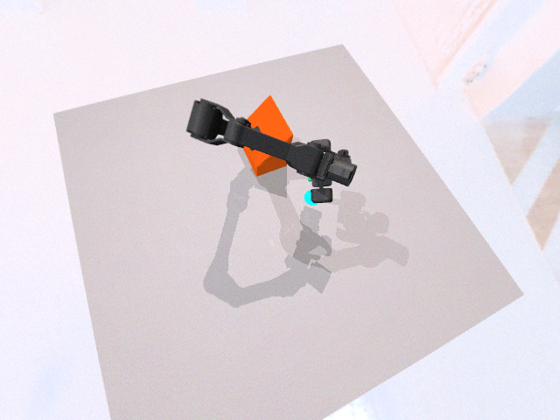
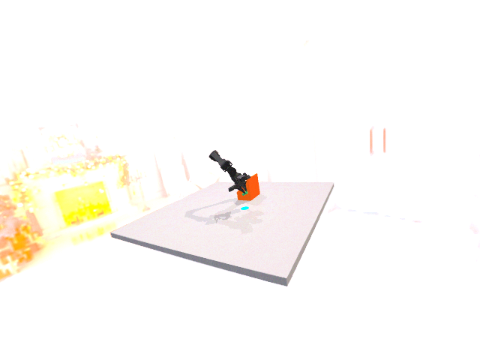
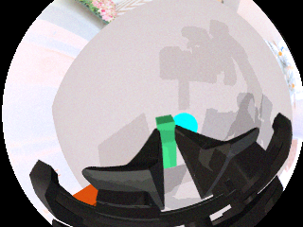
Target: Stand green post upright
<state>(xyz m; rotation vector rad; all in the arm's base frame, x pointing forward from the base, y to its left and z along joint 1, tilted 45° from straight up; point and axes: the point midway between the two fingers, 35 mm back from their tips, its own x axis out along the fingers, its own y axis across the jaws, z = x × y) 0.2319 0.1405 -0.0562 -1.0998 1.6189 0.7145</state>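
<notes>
The cyan circle lies 10 mm ahead of my gripper tip, 20 mm to the right of it and 120 mm below it. Also, from my gripper tip: green post 10 mm behind, 20 mm to the right, 10 mm below.
</notes>
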